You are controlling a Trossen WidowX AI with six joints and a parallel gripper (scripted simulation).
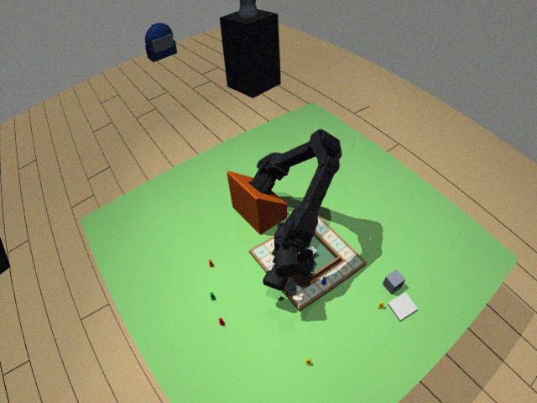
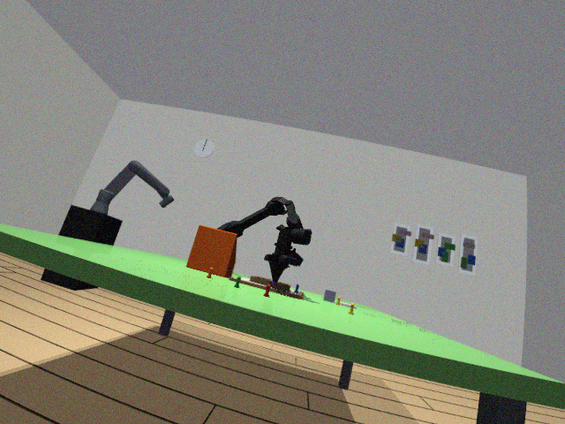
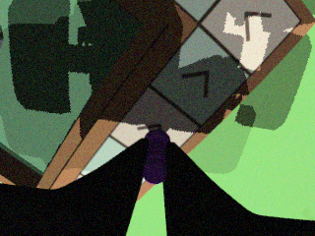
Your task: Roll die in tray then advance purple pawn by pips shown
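Now: gripper tip 1 cm below the purple pawn. Round my gripper tip: blue pawn (10 cm ahead, 7 cm to the left, 1 cm below); then die (13 cm to the left, 1 cm below); then green tray (12 cm to the left, 3 cm below).
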